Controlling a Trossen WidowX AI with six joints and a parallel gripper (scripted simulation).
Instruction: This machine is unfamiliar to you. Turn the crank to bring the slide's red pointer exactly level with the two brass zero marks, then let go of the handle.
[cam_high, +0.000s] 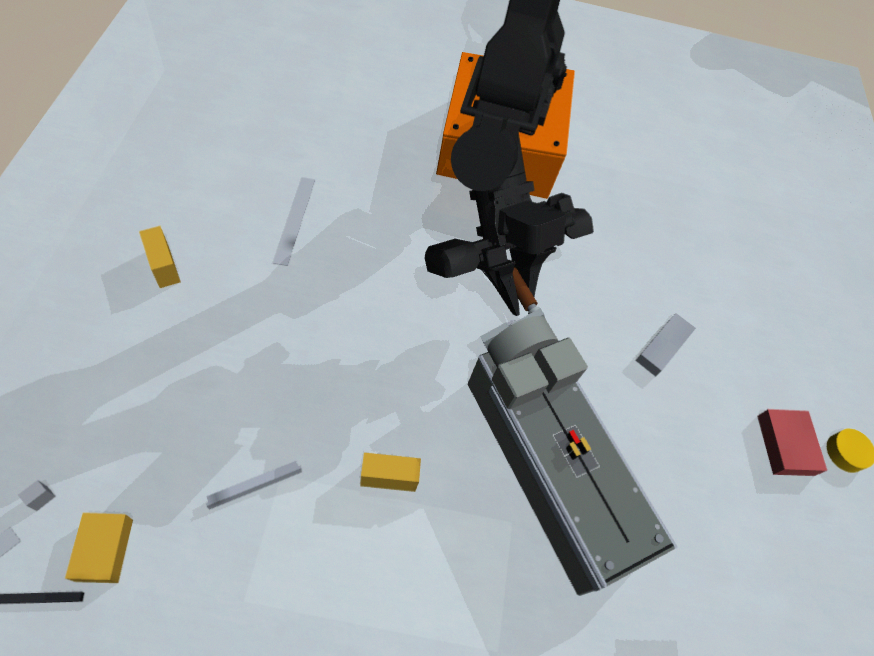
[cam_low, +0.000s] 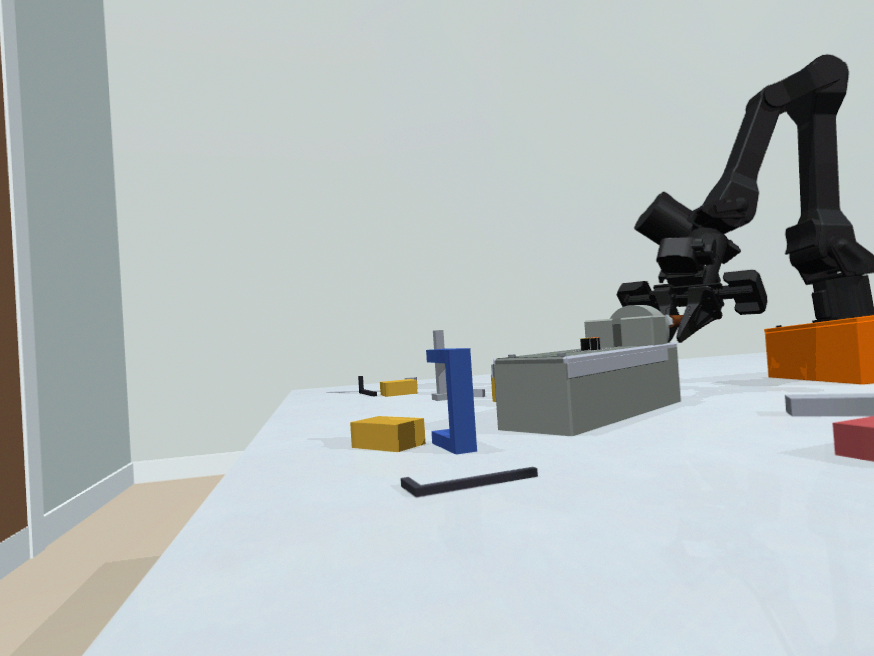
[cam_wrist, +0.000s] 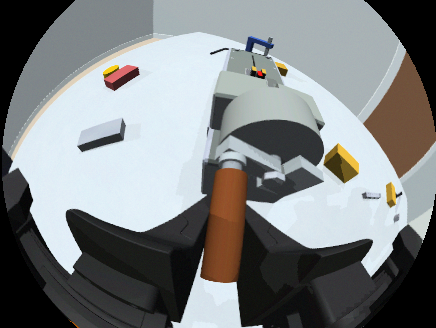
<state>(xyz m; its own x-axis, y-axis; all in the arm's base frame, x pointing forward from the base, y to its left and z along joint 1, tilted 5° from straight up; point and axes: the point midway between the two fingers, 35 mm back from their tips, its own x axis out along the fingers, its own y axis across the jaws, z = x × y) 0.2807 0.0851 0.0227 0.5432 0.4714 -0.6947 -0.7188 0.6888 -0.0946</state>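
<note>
The red pointer lies 130 mm ahead of my gripper tip, 90 mm to the left of it and 10 mm above it. From my gripper tip the other things lie so: brown handle 30 mm above, 10 mm to the right, 10 mm behind; grey block 190 mm to the left, 80 mm behind, 70 mm below; blue clamp 300 mm ahead, 240 mm to the left, 20 mm below.
</note>
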